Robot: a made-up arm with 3 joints. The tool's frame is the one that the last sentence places.
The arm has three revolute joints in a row. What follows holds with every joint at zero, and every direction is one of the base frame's. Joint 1 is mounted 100 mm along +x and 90 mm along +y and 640 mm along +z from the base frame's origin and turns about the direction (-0.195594, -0.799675, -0.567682), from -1.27 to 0.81 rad. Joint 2 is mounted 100 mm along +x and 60 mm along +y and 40 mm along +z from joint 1 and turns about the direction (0.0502, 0.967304, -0.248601), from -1.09 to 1.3 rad. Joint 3 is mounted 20 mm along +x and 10 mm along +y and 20 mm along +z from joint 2 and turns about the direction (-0.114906, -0.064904, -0.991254), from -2 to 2.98 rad. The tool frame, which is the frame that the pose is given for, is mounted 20 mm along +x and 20 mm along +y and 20 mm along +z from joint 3; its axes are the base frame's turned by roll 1.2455, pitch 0.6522 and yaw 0.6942 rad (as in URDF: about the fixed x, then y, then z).
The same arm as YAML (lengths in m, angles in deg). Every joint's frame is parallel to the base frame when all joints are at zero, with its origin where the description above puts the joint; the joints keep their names.
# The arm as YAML. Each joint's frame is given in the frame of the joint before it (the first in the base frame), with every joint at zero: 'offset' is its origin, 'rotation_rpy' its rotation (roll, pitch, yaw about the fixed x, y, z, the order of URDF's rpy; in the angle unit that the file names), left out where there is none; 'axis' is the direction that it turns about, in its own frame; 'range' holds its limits. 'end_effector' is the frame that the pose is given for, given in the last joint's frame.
length_unit: m
angle_unit: deg
chain:
  - id: joint 1
    offset: [0.1, 0.09, 0.64]
    axis: [-0.195594, -0.799675, -0.567682]
    range: [-72.77, 46.41]
  - id: joint 2
    offset: [0.1, 0.06, 0.04]
    axis: [0.0502, 0.967304, -0.248601]
    range: [-62.45, 74.48]
  - id: joint 3
    offset: [0.02, 0.01, 0.02]
    axis: [-0.114895, -0.064897, -0.991256]
    range: [-114.59, 170.74]
end_effector:
  offset: [0.02, 0.02, 0.02]
  rotation_rpy: [71.36, 37.37, 39.77]

